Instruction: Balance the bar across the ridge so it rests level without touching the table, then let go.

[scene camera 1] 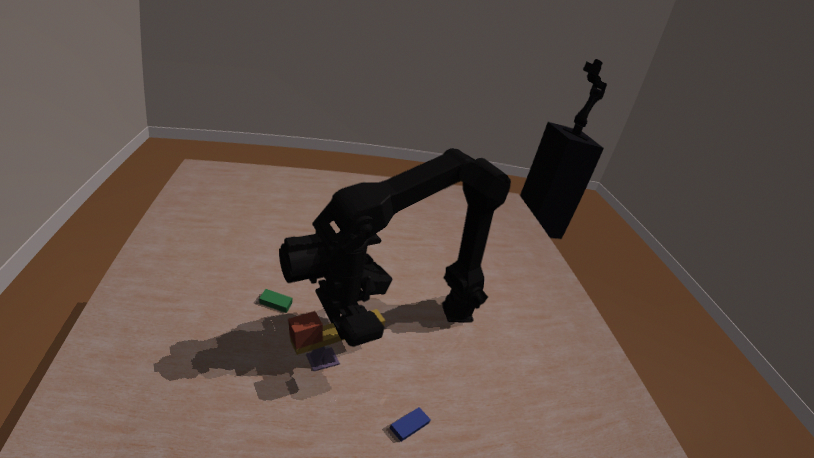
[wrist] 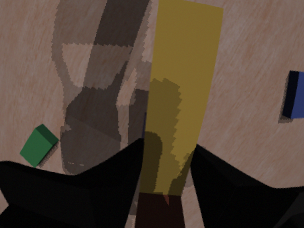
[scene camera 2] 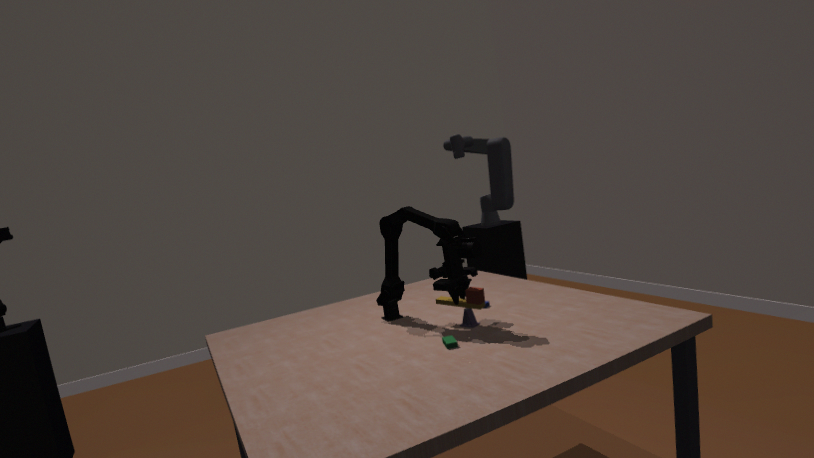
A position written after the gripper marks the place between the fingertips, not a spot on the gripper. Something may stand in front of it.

Observation:
The gripper [scene camera 1: 339, 331] carries a yellow bar [wrist: 184, 52]. Further things: a green block [wrist: 41, 141].
The gripper is seen too in the wrist view [wrist: 167, 147] and in scene camera 2 [scene camera 2: 459, 302].

